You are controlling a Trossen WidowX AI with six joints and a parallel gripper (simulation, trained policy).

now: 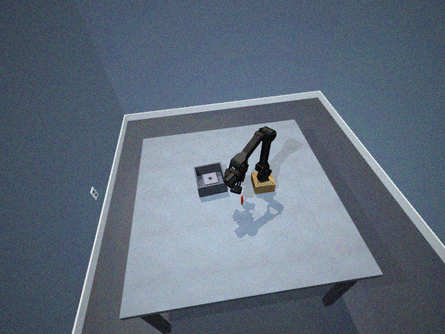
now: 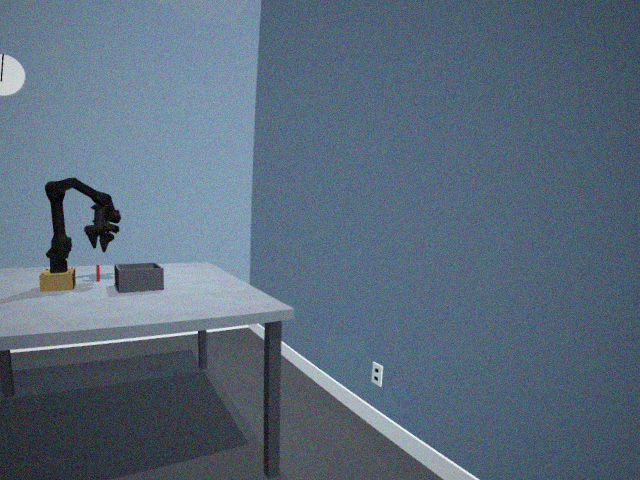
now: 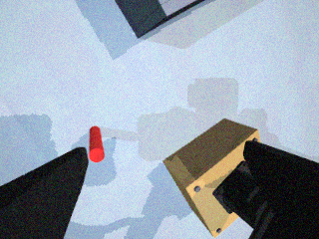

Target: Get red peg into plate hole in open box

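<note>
The red peg lies 50 mm to the left of my gripper tip and 120 mm below it. Round my gripper tip: pale square plate 140 mm ahead, 170 mm to the right, 110 mm below; then grey box 140 mm ahead, 170 mm to the right, 130 mm below.
</note>
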